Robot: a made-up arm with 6 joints. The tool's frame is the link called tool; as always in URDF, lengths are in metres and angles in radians. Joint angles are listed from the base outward. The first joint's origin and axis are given. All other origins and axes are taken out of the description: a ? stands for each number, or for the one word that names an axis. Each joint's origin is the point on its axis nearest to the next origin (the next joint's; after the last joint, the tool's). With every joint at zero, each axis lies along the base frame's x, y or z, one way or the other. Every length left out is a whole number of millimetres.
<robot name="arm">
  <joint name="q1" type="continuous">
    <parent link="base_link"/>
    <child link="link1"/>
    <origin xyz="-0.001 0.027 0.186" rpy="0 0 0"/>
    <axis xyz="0 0 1"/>
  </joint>
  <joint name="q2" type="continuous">
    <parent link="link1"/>
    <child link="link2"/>
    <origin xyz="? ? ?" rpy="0 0 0"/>
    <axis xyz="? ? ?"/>
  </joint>
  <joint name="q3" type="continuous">
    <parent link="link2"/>
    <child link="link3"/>
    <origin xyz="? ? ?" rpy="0 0 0"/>
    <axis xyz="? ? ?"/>
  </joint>
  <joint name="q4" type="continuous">
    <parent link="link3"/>
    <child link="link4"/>
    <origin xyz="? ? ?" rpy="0 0 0"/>
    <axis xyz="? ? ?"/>
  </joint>
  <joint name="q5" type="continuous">
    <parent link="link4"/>
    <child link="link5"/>
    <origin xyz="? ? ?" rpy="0 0 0"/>
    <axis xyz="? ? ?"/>
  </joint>
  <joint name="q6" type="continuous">
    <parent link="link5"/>
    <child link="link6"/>
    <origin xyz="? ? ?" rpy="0 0 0"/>
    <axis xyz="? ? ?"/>
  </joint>
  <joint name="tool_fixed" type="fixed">
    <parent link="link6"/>
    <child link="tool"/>
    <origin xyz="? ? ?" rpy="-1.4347 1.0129 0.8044"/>
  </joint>
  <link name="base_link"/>
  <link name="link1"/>
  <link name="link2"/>
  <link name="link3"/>
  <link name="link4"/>
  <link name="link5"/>
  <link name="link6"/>
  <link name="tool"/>
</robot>
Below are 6 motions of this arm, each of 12 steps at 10 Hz.
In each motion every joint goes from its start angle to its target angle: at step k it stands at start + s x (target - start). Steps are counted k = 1, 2, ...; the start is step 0. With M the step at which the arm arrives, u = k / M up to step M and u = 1 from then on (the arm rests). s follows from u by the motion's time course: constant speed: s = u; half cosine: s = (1 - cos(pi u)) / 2; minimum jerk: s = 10 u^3 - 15 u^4 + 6 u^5.
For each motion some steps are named. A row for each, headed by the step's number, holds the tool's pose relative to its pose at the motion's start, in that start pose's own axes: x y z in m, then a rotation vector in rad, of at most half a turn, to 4 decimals.
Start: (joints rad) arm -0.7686 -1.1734 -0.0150 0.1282 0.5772 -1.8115
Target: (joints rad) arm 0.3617 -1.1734 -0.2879 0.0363 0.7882 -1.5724
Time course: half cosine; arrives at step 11
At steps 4, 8, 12:
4: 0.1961 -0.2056 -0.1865 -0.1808 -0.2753 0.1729
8: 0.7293 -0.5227 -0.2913 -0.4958 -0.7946 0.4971
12: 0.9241 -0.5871 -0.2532 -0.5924 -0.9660 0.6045

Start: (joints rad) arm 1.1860 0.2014 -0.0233 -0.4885 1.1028 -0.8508
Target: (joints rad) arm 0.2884 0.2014 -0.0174 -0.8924 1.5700 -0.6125
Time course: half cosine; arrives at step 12
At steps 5, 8, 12:
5: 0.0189 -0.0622 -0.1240 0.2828 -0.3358 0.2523
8: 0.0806 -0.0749 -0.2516 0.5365 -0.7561 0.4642
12: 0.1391 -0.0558 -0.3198 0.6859 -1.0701 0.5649

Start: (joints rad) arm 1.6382 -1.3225 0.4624 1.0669 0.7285 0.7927
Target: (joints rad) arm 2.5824 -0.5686 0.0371 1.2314 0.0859 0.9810
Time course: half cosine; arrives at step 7
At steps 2, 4, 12:
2: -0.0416 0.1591 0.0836 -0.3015 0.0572 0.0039
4: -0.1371 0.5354 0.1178 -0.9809 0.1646 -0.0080
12: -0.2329 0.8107 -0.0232 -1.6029 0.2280 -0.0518

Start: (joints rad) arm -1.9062 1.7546 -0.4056 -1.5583 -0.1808 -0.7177
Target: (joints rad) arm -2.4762 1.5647 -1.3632 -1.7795 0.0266 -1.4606
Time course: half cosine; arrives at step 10
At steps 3, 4, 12:
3: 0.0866 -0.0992 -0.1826 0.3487 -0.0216 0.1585
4: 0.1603 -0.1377 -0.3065 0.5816 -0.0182 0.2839
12: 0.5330 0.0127 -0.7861 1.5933 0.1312 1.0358

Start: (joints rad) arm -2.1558 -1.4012 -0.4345 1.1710 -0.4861 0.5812
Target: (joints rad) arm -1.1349 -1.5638 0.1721 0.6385 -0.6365 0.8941
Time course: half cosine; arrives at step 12
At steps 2, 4, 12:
2: -0.0485 0.0353 0.0453 0.0148 0.0674 -0.0422
4: -0.1583 0.1423 0.1827 0.0553 0.2446 -0.1594
12: -0.2041 0.6643 0.8134 0.2141 0.8393 -0.6723

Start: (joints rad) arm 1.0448 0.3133 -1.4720 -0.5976 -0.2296 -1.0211
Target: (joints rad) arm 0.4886 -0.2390 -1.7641 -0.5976 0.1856 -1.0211
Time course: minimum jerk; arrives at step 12
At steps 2, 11, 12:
2: -0.0195 0.0095 -0.0089 0.0090 -0.0023 -0.0197
11: -0.3512 0.5149 -0.2104 0.0572 -0.1772 -0.5533
12: -0.3516 0.5183 -0.2115 0.0564 -0.1785 -0.5560

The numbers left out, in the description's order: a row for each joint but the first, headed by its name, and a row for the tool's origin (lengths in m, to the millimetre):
q2: xyz 0.006 0.032 0, axis 0 1 0
q3: xyz -0.008 0 0.402, axis 0 1 0
q4: xyz 0.004 0 0.566, axis 0 0 1
q5: xyz 0.007 0 0, axis 0 1 0
q6: xyz -0.011 0 0.171, axis 0 0 1
tool: xyz -0.004 -0.011 0

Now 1 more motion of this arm.
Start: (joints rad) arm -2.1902 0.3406 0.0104 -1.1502 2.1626 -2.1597
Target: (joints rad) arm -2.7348 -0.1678 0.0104 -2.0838 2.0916 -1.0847
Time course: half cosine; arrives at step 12
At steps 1, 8, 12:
1: 0.0065 -0.0099 -0.0015 -0.0309 -0.0232 0.0179
8: 0.3627 -0.3121 0.1403 -1.1907 -1.1865 0.8016
12: 0.4836 -0.3274 0.2630 -1.4655 -1.6676 1.0823

